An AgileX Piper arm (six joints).
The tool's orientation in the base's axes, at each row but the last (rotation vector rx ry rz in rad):
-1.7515 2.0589 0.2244
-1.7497 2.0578 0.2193
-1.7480 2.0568 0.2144
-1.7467 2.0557 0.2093
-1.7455 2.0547 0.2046
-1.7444 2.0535 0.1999
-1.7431 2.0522 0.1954
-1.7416 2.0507 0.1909
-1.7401 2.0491 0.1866
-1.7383 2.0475 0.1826
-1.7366 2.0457 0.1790
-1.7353 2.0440 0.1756
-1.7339 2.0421 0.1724
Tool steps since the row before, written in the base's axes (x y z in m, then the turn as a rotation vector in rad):
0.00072 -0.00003 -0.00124 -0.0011 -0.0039 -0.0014
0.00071 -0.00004 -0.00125 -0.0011 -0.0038 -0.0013
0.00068 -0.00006 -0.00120 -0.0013 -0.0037 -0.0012
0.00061 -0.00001 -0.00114 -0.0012 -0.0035 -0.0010
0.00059 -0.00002 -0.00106 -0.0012 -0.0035 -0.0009
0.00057 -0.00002 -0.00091 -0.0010 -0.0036 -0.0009
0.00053 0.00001 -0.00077 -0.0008 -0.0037 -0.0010
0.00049 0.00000 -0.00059 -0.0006 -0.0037 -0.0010
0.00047 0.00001 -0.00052 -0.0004 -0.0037 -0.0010
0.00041 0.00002 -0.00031 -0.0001 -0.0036 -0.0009
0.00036 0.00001 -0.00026 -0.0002 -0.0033 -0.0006
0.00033 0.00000 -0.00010 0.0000 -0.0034 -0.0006
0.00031 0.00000 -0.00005 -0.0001 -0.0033 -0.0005
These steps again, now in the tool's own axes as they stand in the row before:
0.00046 -0.00052 0.00125 0.0042 0.0005 -0.0005
0.00048 -0.00050 0.00126 0.0041 0.0005 -0.0005
0.00048 -0.00048 0.00120 0.0040 0.0007 -0.0006
0.00042 -0.00041 0.00115 0.0037 0.0006 -0.0007
0.00039 -0.00040 0.00108 0.0037 0.0006 -0.0008
0.00033 -0.00040 0.00094 0.0037 0.0004 -0.0008
0.00025 -0.00038 0.00082 0.0038 0.0002 -0.0007
0.00019 -0.00037 0.00064 0.0038 0.0000 -0.0007
0.00015 -0.00036 0.00058 0.0038 -0.0002 -0.0006
0.00007 -0.00033 0.00039 0.0036 -0.0005 -0.0006
0.00006 -0.00030 0.00033 0.0033 -0.0004 -0.0008
0.00001 -0.00030 0.00017 0.0033 -0.0006 -0.0008
-0.00001 -0.00029 0.00012 0.0032 -0.0005 -0.0008

